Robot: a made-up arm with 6 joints. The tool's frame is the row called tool. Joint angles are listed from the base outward.
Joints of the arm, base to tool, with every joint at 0 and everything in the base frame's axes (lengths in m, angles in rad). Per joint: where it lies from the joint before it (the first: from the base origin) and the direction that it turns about. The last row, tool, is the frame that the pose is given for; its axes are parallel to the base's.
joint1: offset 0 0 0.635 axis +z
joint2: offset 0.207 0 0 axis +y
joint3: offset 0 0 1.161 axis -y
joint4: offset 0 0 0.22 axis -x
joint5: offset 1.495 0 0 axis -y
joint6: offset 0.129 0 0 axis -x
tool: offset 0 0 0
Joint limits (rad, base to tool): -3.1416..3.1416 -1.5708..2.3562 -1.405..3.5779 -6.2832..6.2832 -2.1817..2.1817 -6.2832..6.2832
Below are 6 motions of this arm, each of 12 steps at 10 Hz.
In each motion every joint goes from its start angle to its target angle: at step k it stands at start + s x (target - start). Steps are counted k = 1, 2, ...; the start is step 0. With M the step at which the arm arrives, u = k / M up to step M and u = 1 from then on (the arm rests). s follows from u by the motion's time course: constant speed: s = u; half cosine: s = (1 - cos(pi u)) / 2; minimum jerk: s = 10 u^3 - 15 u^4 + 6 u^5.
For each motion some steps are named. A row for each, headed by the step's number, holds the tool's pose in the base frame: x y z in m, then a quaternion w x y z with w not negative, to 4 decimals.
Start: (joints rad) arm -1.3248 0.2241 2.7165 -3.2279 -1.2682 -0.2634
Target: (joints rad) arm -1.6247 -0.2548 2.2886 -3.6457 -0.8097 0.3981
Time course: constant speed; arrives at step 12
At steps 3, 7, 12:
3: -0.2120 1.0959 2.4392 0.5700 -0.1286 0.2477 0.7728
7: -0.1287 1.3126 2.4398 0.5683 -0.0946 0.1615 0.8012
12: 0.0392 1.5647 2.4011 0.5898 -0.0499 0.0468 0.8046

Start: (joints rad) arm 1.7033 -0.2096 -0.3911 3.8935 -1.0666 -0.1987
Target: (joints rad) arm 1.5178 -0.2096 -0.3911 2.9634 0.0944 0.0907
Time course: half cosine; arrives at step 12
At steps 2, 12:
2: -0.2550 1.5409 1.7861 0.1282 -0.4247 -0.8092 -0.3852
12: 0.0826 1.5976 1.6822 0.0623 0.7164 0.6827 -0.1297

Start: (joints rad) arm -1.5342 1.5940 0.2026 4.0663 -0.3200 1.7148
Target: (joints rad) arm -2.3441 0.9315 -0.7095 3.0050 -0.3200 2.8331
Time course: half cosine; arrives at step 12
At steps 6, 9, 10, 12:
6: -0.5827 -1.5530 -0.6140 0.3692 0.5987 0.1284 -0.6991
9: -0.8564 -1.1169 -0.3911 0.2259 0.6044 0.0950 -0.7580
10: -0.8861 -1.0082 -0.3434 0.1913 0.6076 0.0895 -0.7657
12: -0.9014 -0.9156 -0.3040 0.1617 0.6109 0.0853 -0.7703

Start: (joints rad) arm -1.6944 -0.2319 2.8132 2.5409 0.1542 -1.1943
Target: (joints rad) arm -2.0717 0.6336 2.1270 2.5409 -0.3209 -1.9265
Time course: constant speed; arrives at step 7
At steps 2, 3, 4, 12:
2: 0.2949 1.2458 2.4435 0.2635 0.7301 0.3845 0.4996
3: 0.2675 0.9250 2.7422 0.1858 0.7468 0.3558 0.5302
4: 0.1865 0.5543 2.9782 0.1124 0.7491 0.3270 0.5650
12: -0.3883 -0.6614 3.2028 0.0641 -0.6800 -0.2477 -0.6871

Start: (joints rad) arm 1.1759 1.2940 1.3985 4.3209 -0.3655 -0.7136
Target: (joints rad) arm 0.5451 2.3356 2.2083 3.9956 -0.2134 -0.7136
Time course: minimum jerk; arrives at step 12
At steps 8, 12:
8: 2.1917 1.7953 0.1428 0.0792 0.9024 0.4168 0.0754
12: 2.2834 1.4087 -0.1387 0.0592 0.9365 0.3443 0.0292

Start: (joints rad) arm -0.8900 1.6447 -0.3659 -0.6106 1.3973 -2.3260
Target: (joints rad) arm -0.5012 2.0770 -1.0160 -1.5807 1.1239 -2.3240
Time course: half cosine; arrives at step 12
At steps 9, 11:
9: -0.2391 0.0109 -0.4110 0.2383 0.2201 -0.3807 -0.8659
11: -0.3236 0.0466 -0.2445 0.2746 0.1358 -0.3706 -0.8768

